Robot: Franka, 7 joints.
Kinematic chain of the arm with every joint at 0, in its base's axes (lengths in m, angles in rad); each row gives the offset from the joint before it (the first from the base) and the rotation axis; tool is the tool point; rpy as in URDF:
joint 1: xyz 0 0 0.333 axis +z
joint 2: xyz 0 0 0 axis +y
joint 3: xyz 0 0 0.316 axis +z
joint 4: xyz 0.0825 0 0 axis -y
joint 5: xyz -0.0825 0 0.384 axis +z
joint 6: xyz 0 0 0 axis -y
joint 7: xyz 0.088 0 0 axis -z
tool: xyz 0 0 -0.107 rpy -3.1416 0 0
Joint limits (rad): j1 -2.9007..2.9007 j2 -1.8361..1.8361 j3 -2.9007..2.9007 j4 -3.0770..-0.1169 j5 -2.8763..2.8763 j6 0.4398..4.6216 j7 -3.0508..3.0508
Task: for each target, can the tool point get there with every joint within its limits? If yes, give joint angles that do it. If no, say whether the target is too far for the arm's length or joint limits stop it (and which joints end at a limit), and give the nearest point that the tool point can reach.
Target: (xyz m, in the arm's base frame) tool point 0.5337 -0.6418 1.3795
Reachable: no: too far | nearest point 0.3420 -0.4113 1.0037 | short by 0.481 m
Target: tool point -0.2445 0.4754 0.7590
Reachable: yes | joints 0.5449 -0.3560 1.1229 -1.4467 0.7401 1.6747 0.3055
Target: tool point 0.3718 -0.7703 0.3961
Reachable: yes | joints 2.2404 -1.4065 1.9528 -0.4485 0.0172 2.7117 2.2388
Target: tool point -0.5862 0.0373 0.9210
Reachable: yes | joints 0.6712 -0.9242 1.0871 -0.9159 -0.0481 2.4758 1.0613
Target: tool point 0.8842 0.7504 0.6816
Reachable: no: too far | nearest point 0.6264 0.5316 0.5800 | short by 0.353 m
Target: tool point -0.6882 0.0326 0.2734
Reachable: yes | joints 0.6101 -1.4375 1.6459 -0.9874 0.8195 1.0647 0.3716
